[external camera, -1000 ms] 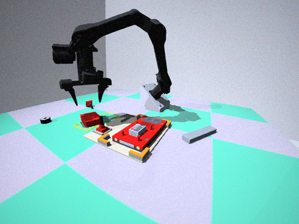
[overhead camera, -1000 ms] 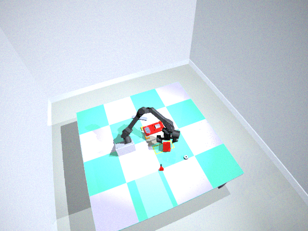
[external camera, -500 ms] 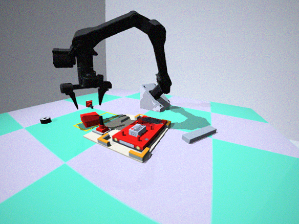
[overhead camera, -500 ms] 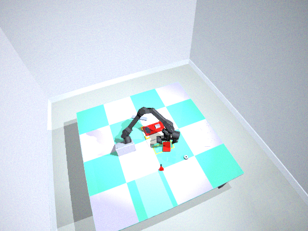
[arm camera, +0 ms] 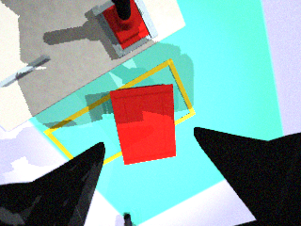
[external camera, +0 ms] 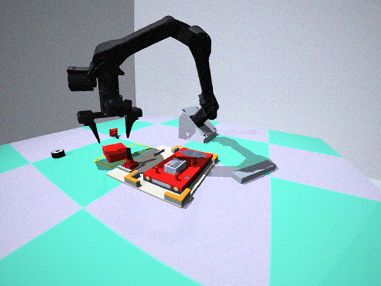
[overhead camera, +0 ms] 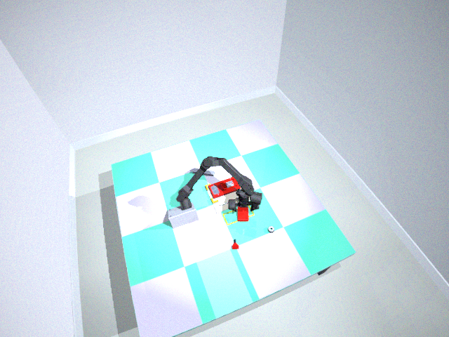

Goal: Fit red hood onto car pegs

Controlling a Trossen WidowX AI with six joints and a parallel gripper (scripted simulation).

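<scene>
Now: gripper tip 40 mm above the red hood. From my gripper tip the other things lie so: grey engine block (240 mm to the left, 30 mm below); then black wheel (160 mm to the right, 120 mm ahead, 40 mm below); then cream jig plate (200 mm to the left, 40 mm below, 30 mm behind).
</scene>
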